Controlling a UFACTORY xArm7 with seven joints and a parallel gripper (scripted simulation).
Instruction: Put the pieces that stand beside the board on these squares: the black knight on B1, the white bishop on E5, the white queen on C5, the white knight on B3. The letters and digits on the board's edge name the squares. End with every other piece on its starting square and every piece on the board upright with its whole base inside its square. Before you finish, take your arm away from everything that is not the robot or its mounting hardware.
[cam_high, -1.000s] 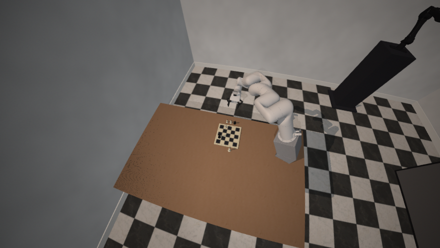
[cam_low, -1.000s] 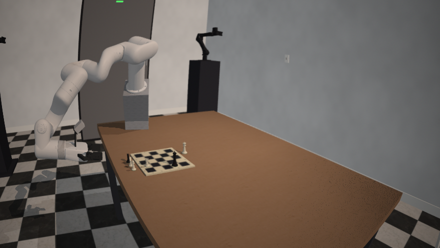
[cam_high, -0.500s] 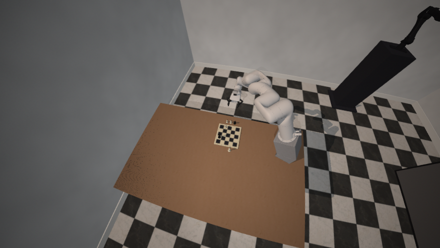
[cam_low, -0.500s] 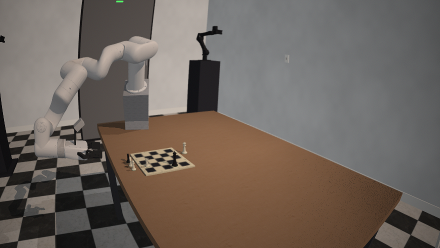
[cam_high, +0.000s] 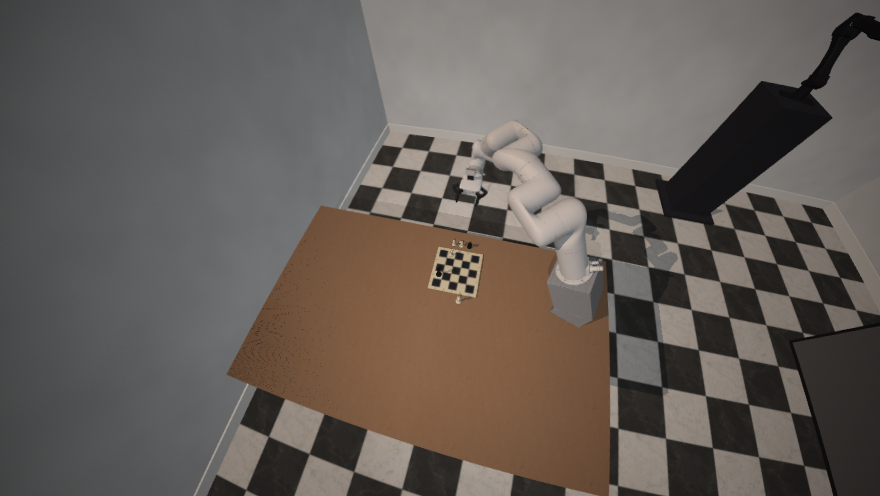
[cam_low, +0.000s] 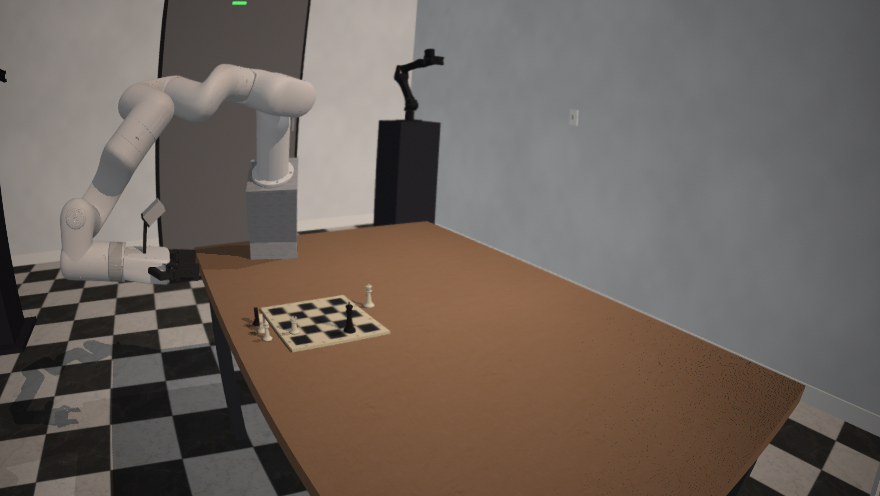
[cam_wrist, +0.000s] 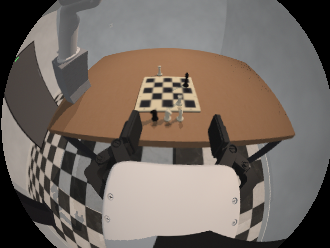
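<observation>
My hand is 15 cm above the black knight, 14 cm to the right of it and 5 cm past it. Round my hand: chessboard 28 cm to the left, 16 cm below, 1 cm behind.
</observation>
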